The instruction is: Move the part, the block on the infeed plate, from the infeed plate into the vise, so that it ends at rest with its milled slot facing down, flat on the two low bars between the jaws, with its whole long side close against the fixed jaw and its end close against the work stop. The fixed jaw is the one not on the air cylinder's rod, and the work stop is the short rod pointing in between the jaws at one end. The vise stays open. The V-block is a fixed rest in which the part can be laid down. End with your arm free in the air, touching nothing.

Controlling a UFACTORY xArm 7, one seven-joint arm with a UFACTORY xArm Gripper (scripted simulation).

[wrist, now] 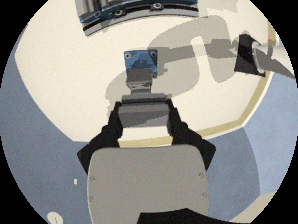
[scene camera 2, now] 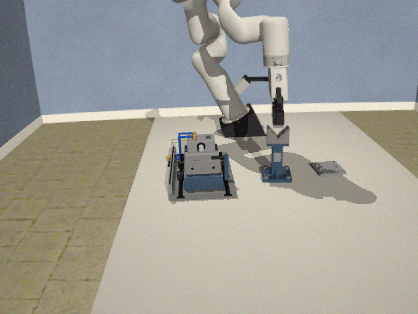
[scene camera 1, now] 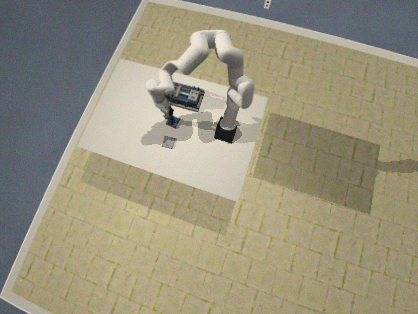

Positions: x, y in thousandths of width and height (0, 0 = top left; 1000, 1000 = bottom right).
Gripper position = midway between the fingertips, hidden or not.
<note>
I see my gripper (scene camera 2: 666, 387) and a part (wrist: 465, 493).
My gripper also shows in the wrist view (wrist: 482, 480).
</note>
